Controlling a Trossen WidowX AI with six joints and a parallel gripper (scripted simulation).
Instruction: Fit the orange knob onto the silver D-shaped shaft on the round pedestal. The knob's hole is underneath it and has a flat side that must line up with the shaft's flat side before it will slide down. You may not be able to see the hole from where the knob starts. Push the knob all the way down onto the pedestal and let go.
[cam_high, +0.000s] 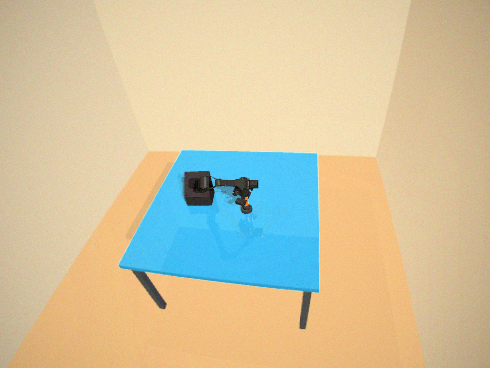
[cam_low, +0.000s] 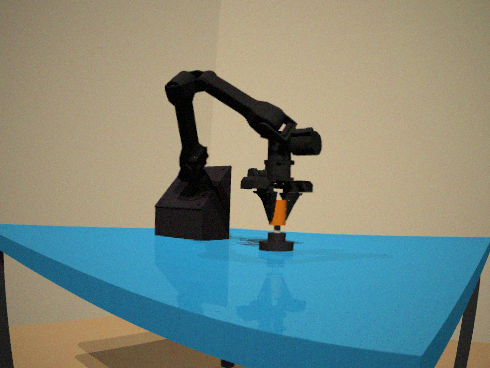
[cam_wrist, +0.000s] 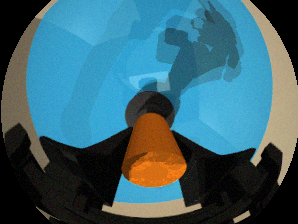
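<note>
Now: gripper tip 3 cm below the orange knob. Also, from my gripper tip: round pedestal (4 cm below).
</note>
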